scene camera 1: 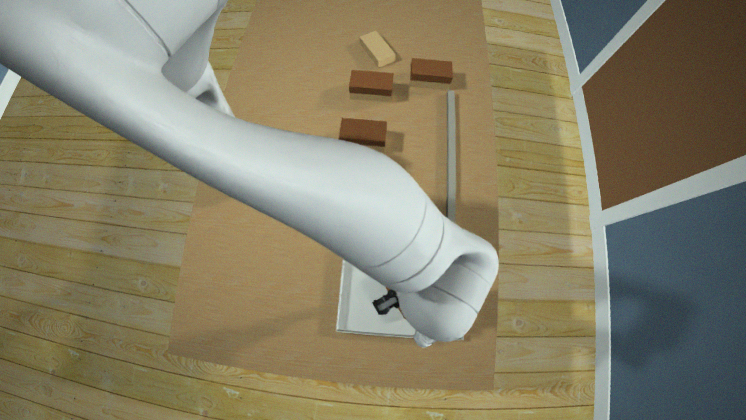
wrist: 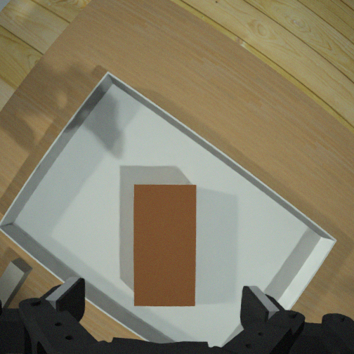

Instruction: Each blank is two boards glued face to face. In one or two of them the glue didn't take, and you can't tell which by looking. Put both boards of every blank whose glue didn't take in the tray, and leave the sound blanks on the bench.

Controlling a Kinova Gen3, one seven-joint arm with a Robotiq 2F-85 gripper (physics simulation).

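Note:
My gripper (scene camera 1: 386, 303) (wrist: 162, 300) is open over the tray (scene camera 1: 338, 307) (wrist: 220, 151), its fingers well apart on either side of a brown wooden piece (wrist: 165, 245). That piece is inside the tray's outline, long face up, with shadows on both sides; its thickness, and whether it is one board or two, cannot be told from above. In the scene view the arm mostly hides it. Three brown blanks are on the bench: one at the back right (scene camera 1: 431, 70), one left of it (scene camera 1: 371, 82), and one nearer (scene camera 1: 363, 131), partly behind the arm. No open seam shows on them.
A pale beige block (scene camera 1: 377, 48) lies angled behind the blanks. A long grey bar (scene camera 1: 451, 151) (wrist: 14, 281) lies along the bench's right side, its near end hidden by the arm in the scene view. The arm stretches across the bench (scene camera 1: 250, 292). The tray has low raised walls.

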